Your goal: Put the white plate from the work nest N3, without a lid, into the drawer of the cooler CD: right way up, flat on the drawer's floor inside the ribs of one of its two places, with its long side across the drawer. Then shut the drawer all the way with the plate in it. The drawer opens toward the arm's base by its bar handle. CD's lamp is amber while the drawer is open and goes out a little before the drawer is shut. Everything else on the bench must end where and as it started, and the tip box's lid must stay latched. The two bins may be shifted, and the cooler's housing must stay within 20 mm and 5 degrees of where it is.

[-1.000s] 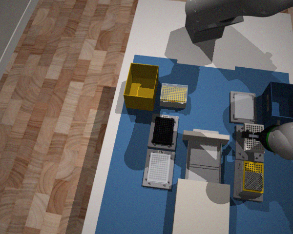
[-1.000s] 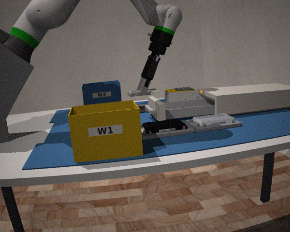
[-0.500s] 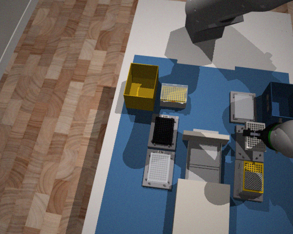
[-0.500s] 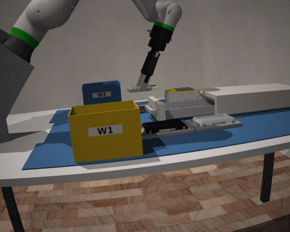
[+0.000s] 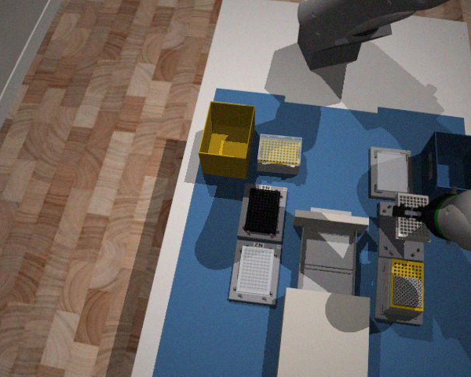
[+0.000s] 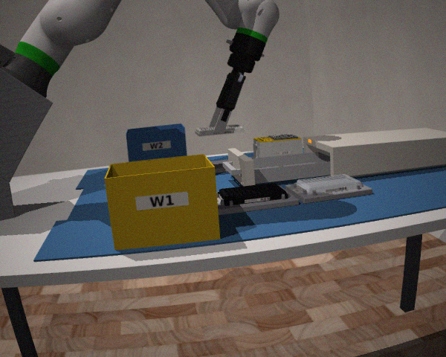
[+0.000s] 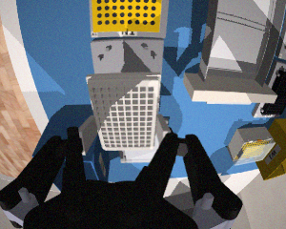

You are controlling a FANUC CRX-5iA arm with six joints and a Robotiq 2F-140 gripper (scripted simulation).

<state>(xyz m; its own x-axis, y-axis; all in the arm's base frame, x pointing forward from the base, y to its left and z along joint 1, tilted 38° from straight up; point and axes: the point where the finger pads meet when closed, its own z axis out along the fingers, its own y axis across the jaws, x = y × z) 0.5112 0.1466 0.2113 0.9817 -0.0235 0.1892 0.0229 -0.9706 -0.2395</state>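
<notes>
Right now the cooler drawer is 200 mm to the right of my hand, 120 mm ahead of it and 110 mm below it. From my hand the other things lie so: lid (180 mm behind, 120 mm below, 30 mm to the right); then blue bin W2 (180 mm behind, 130 mm to the left, 90 mm below); then yellow rack (160 mm ahead, 80 mm below, 10 mm to the right).
</notes>
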